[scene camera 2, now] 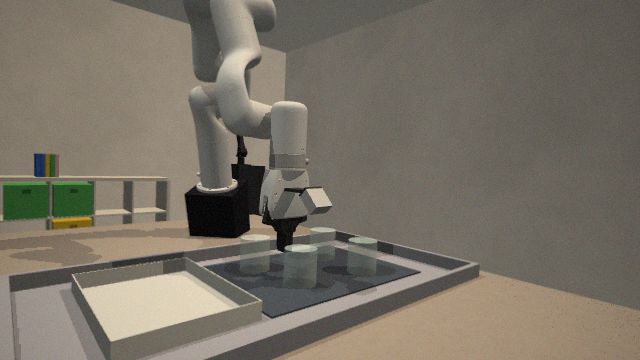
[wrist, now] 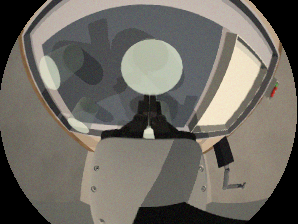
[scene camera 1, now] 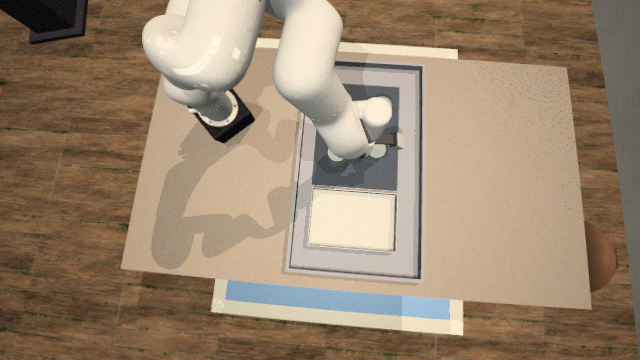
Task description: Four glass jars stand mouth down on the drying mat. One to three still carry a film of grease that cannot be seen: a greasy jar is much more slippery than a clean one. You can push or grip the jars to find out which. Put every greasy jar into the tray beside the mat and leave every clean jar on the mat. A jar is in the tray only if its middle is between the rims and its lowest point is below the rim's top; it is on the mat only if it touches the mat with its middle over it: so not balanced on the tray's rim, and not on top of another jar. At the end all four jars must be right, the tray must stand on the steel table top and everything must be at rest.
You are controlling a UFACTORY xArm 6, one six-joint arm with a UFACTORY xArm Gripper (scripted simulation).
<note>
In view: the gripper (wrist: pixel 149 100), a tray (scene camera 2: pixel 186 302), a jar (scene camera 2: pixel 300 261), a jar (scene camera 2: pixel 254 249) and a jar (scene camera 2: pixel 323 238).
The tray also shows in the wrist view (wrist: pixel 222 106) and in scene camera 1 (scene camera 1: pixel 348 219).
</note>
